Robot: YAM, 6 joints.
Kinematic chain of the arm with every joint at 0, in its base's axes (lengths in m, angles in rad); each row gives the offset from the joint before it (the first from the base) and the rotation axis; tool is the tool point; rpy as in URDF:
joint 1: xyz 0 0 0.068 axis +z
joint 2: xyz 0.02 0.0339 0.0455 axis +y
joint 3: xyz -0.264 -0.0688 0 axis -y
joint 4: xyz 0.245 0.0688 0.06 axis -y
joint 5: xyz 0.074 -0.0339 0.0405 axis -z
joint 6: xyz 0.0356 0 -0.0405 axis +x
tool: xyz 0 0 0 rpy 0 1.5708 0
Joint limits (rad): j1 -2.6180..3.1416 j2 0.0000..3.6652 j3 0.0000..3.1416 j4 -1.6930..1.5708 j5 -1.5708..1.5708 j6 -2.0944..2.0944
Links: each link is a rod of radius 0.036 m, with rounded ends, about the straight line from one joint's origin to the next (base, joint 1, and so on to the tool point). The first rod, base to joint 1, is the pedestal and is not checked.
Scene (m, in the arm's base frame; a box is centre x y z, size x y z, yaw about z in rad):
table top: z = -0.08
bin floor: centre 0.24 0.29 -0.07 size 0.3 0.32 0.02 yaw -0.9
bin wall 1: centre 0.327 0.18 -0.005 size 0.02 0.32 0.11 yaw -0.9
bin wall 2: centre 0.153 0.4 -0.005 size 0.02 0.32 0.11 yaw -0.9
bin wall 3: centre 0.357 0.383 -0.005 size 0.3 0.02 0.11 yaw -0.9
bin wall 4: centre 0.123 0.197 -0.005 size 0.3 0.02 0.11 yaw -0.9
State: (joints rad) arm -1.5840 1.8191 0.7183 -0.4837 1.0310 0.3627
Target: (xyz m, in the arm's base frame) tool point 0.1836 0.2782 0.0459
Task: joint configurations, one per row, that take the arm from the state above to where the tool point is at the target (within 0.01 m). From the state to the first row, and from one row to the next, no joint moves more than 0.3 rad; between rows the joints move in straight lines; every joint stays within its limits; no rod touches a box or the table.
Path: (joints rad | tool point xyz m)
1: -1.3249 1.7245 0.8449 -0.4351 0.8403 0.4775 | 0.0443 -0.2854 0.1293
2: -1.0659 1.6299 0.9716 -0.3864 0.6496 0.5923 | 0.1347 -0.2883 0.1861
3: -0.8068 1.5353 1.0982 -0.3378 0.4588 0.7071 | 0.2195 -0.2518 0.2539
4: -0.5477 1.4407 1.2249 -0.2891 0.2681 0.8219 | 0.2791 -0.1813 0.3290
5: -0.2887 1.3461 1.3515 -0.2405 0.0774 0.9367 | 0.2986 -0.0916 0.4067
6: -0.0296 1.2515 1.4782 -0.1918 -0.1133 1.0515 | 0.2717 -0.0040 0.4815
7: 0.2295 1.1569 1.6048 -0.1432 -0.3040 1.1663 | 0.2037 0.0585 0.5478
8: 0.4381 1.3987 1.4550 -0.1886 -0.0291 0.9654 | 0.2936 0.1387 0.4328
9: 0.6467 1.6405 1.3052 -0.2340 0.2458 0.7645 | 0.3092 0.2226 0.2944
10: 0.8552 1.8822 1.1554 -0.2795 0.5208 0.5636 | 0.2626 0.2751 0.1582
11: 1.0638 2.1240 1.0056 -0.3249 0.7957 0.3627 | 0.1836 0.2782 0.0459

